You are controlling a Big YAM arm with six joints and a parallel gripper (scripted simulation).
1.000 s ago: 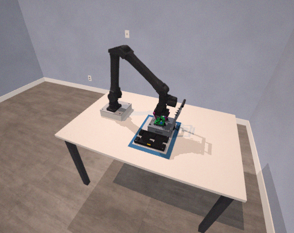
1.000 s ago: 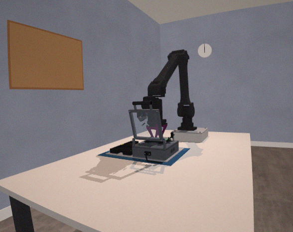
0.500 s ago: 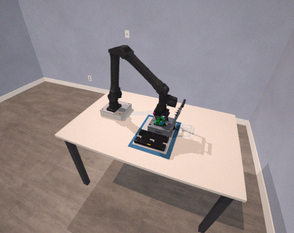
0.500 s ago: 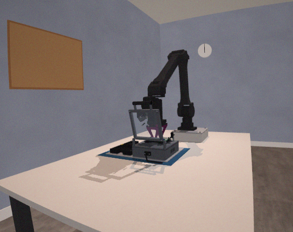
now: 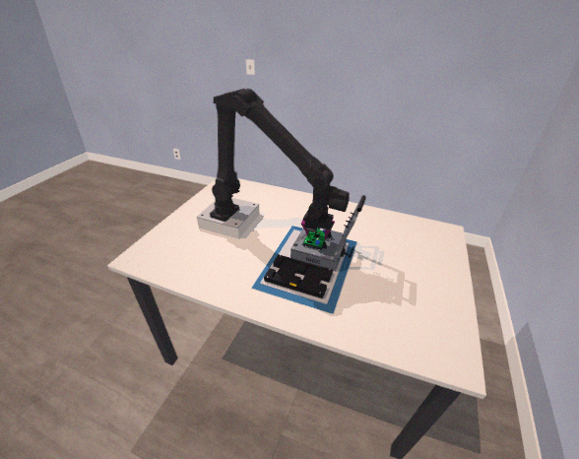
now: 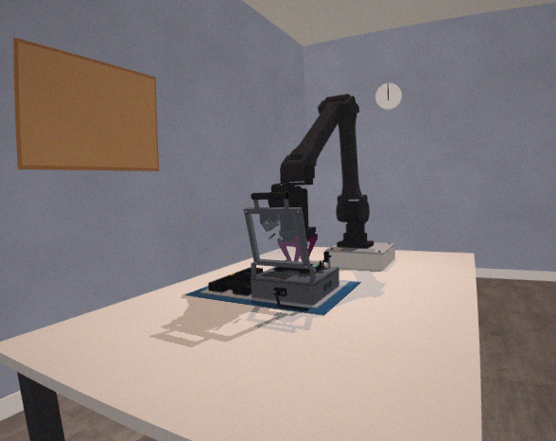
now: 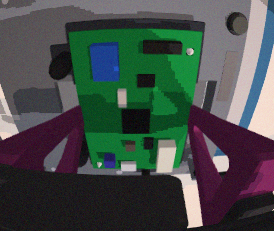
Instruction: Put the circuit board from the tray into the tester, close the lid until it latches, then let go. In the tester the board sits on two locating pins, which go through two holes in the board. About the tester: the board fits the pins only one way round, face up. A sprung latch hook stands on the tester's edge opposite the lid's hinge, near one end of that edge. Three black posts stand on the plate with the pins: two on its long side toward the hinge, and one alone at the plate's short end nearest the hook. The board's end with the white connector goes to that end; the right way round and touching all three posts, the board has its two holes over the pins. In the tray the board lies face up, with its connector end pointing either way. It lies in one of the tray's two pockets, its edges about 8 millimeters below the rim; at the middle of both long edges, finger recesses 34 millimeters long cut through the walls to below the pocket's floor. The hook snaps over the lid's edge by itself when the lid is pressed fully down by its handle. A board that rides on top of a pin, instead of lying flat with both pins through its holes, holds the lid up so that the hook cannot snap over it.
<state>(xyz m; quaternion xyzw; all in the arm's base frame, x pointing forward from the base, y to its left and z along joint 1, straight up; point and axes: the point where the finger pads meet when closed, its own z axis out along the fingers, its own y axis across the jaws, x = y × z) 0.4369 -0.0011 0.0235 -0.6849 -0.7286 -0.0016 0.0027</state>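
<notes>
Now: the green circuit board right at my hand. The rest, counted from my hand: clear lid (12 cm ahead, 10 cm above, 1 cm to the left); small latch hook (7 cm behind, 5 cm to the left, 1 cm above).
</notes>
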